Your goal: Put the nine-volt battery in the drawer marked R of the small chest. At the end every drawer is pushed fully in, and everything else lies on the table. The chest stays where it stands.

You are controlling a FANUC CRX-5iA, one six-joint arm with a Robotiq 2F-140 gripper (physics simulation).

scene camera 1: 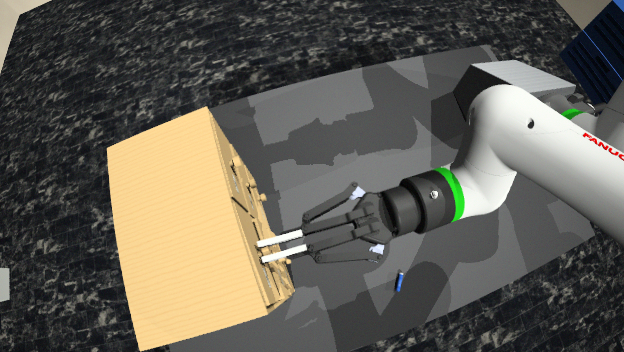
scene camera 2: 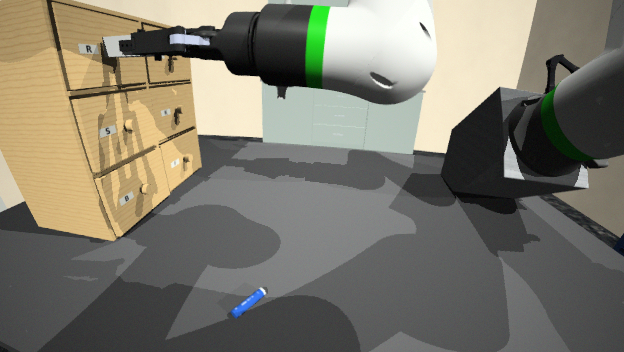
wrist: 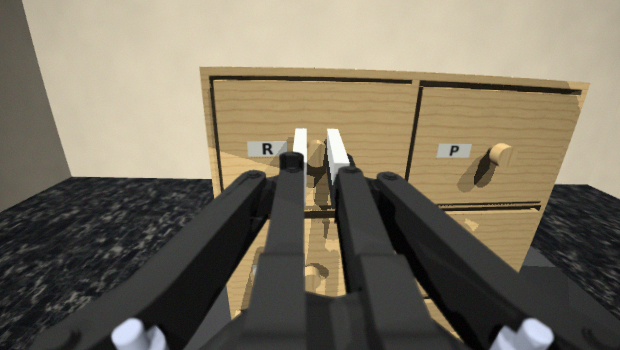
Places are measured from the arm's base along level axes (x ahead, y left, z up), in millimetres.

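Pixels of known places: gripper, fingertip midpoint: [scene camera 1: 261,252] [scene camera 2: 112,47] [wrist: 316,146]; arm's base, origin of the base link: [scene camera 2: 545,135].
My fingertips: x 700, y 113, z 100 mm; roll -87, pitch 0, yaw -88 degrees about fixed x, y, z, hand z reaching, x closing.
Ahead of a thing's pixels: the offset from my fingertips to its middle. "spot": to the spot under its first point. Level surfaces: height alone.
The small wooden chest @(dx +108, dy -65, dz -113 mm) [scene camera 1: 170,225] [scene camera 2: 35,150] [wrist: 310,73] stands upright at the left in both scene views. Its drawer R @(dx +86, dy +11, dz -4 mm) [scene camera 2: 100,27] [wrist: 360,110] is at the top left of the front; its face looks level with the chest frame, beside drawer P [wrist: 500,120]. My gripper [scene camera 1: 260,251] [scene camera 2: 106,47] [wrist: 316,146] is shut on the round wooden knob @(spot: dx -13, dy +0, dz -3 mm) [wrist: 316,154] of drawer R, one white finger pad on each side. The nine-volt battery does not show in these views; the inside of drawer R is hidden.
A blue cylindrical battery @(dx -253, dy +126, dz -277 mm) [scene camera 1: 399,281] [scene camera 2: 248,302] lies on the grey table @(dz -282 mm) [scene camera 1: 325,122] [scene camera 2: 350,210], in front of the chest. Drawers S @(dx +80, dy +11, dz -116 mm) [scene camera 2: 87,112] and B @(dx +79, dy +11, dz -226 mm) [scene camera 2: 112,215] look closed below R. The arm's grey base block [scene camera 1: 525,75] [scene camera 2: 472,145] stands at the far end.
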